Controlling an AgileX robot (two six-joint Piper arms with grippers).
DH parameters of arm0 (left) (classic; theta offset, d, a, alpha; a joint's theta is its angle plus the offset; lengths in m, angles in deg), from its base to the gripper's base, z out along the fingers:
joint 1: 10.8 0.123 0 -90
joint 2: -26.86 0 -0.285 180
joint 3: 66.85 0 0.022 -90
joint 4: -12.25 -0.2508 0 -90
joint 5: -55.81 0 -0.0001 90
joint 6: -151.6 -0.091 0 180
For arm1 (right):
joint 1: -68.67 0.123 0 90
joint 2: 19.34 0 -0.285 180
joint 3: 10.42 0 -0.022 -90
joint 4: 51.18 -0.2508 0 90
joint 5: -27.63 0 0.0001 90
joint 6: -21.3 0.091 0 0
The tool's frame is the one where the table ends.
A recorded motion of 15 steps. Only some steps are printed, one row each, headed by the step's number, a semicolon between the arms.
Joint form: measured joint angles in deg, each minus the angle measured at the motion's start. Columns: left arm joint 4, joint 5, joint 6, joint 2, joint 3, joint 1; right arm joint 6, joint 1, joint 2, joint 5, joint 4, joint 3.
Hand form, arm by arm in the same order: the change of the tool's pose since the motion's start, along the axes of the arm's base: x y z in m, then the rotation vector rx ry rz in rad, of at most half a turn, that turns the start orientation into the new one. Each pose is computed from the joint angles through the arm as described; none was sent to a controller.
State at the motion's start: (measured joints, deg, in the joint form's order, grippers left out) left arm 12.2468 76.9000 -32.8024 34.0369 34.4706 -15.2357; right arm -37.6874 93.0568 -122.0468 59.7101 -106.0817 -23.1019
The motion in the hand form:
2: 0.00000 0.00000 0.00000 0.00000 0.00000 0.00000; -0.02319 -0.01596 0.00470 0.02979 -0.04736 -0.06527
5: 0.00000 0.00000 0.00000 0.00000 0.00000 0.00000; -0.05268 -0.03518 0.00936 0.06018 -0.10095 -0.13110
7: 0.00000 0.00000 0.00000 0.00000 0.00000 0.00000; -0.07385 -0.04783 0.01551 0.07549 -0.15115 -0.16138
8: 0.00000 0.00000 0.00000 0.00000 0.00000 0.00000; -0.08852 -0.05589 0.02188 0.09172 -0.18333 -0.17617
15: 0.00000 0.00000 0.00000 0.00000 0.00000 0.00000; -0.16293 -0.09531 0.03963 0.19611 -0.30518 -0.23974
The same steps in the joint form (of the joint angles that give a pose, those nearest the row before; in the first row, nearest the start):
2: 0.00 0.00 0.00 0.00 0.00 0.00; -3.26 0.00 6.52 -5.53 -3.33 7.72
5: 0.00 0.00 0.00 0.00 0.00 0.00; -7.21 0.00 14.23 -10.79 -7.35 15.92
7: 0.00 0.00 0.00 0.00 0.00 0.00; -10.24 0.00 19.46 -13.31 -9.75 20.27
8: 0.00 0.00 0.00 0.00 0.00 0.00; -11.23 0.00 22.92 -14.40 -10.69 22.40
15: 0.00 0.00 0.00 0.00 0.00 0.00; -12.65 0.00 40.20 -18.46 -13.93 32.60

